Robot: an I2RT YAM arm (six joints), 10 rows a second.
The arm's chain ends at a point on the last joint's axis. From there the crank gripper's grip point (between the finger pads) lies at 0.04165 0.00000 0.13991 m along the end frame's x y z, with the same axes.
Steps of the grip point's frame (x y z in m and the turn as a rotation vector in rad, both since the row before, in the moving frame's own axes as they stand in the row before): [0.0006, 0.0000, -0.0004, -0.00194, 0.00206, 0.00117]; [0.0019, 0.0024, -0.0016, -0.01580, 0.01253, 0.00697]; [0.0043, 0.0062, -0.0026, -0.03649, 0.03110, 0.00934]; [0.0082, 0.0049, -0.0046, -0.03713, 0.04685, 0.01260]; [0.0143, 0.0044, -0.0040, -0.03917, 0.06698, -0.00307]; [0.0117, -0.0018, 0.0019, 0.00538, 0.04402, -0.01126]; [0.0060, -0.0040, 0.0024, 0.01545, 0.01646, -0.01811]
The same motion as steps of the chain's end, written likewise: [0.0003, -0.0003, -0.0003, -0.00194, 0.00206, 0.00117]; [0.0002, -0.0001, -0.0010, -0.01580, 0.01253, 0.00697]; [0.0000, 0.0007, -0.0011, -0.03649, 0.03110, 0.00934]; [0.0017, -0.0008, -0.0024, -0.03713, 0.04685, 0.01260]; [0.0050, -0.0009, -0.0008, -0.03917, 0.06698, -0.00307]; [0.0056, -0.0005, 0.0039, 0.00538, 0.04402, -0.01126]; [0.0037, -0.0011, 0.0031, 0.01545, 0.01646, -0.01811]
